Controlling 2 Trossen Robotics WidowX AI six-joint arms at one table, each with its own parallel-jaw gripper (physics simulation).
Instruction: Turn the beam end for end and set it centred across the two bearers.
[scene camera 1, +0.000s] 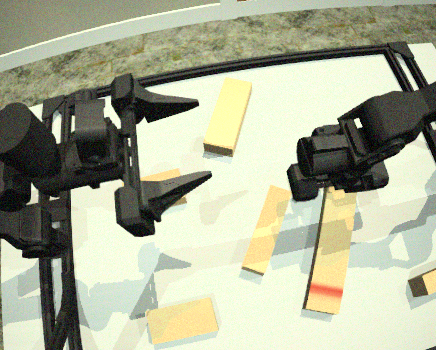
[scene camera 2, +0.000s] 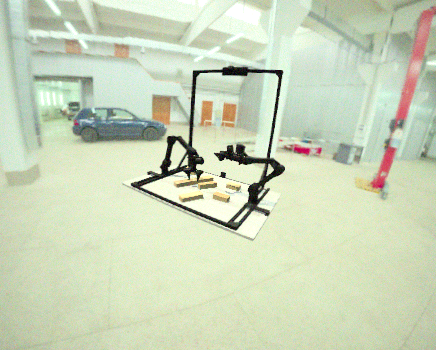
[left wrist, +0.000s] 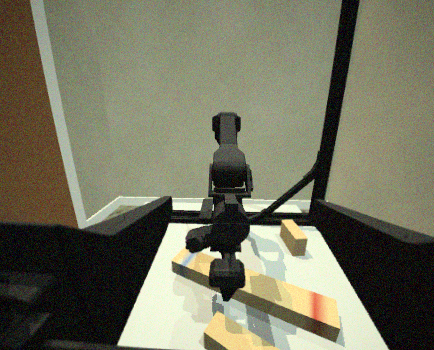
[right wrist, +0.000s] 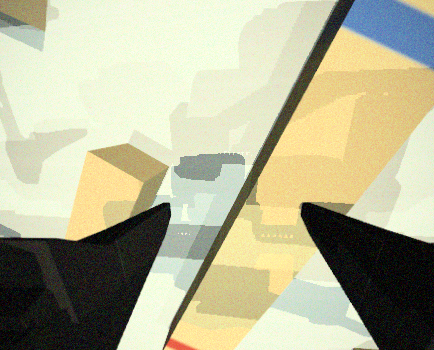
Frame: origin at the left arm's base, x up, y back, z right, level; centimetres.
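Where they show: left gripper, fingertip midpoint: (scene camera 1: 205, 136) (scene camera 2: 216, 152) (left wrist: 241, 204); right gripper, fingertip midpoint: (scene camera 1: 324, 193) (scene camera 2: 193, 180) (right wrist: 235, 208); left arm's base, origin of the base link: (scene camera 1: 53, 243) (scene camera 2: 252, 202); right arm's base, origin of the base link: (scene camera 2: 164, 173).
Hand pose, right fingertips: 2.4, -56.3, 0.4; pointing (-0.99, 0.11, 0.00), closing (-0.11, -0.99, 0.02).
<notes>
Each offset is from my right fingertips to the top centre of the thing, as dx, dy, dz.
The long wooden beam @(-0.5, -2.0, +4.4) (scene camera 1: 330, 250) (scene camera 2: 182, 183) (left wrist: 270, 292) (right wrist: 305, 150) lies flat on the table, with a red stripe near one end and a blue stripe near the other. My right gripper (scene camera 2: 193, 178) (right wrist: 235, 208) is open and points down low over the beam's middle part; the beam runs diagonally across the gap in the right wrist view. Its fingertips are hidden in scene camera 1. My left gripper (scene camera 1: 205, 139) is open and empty, raised above the table away from the beam. Which blocks are the two bearers I cannot tell.
A narrow block @(+0.1, +12.5, +4.3) (scene camera 1: 265, 235) (right wrist: 102, 192) lies beside the beam. Other blocks are a large one @(-0.5, +14.7, -22.6) (scene camera 1: 229, 115) (scene camera 2: 191, 197), one @(-0.5, +31.2, +18.4) (scene camera 1: 182, 320) (scene camera 2: 233, 187), one @(-0.5, +33.0, -7.7) (scene camera 1: 162, 176) partly behind the left finger, and one @(+2.0, -19.7, +22.2) (scene camera 1: 427, 281) (left wrist: 293, 237) past the beam. A black frame (scene camera 1: 265, 64) edges the table.
</notes>
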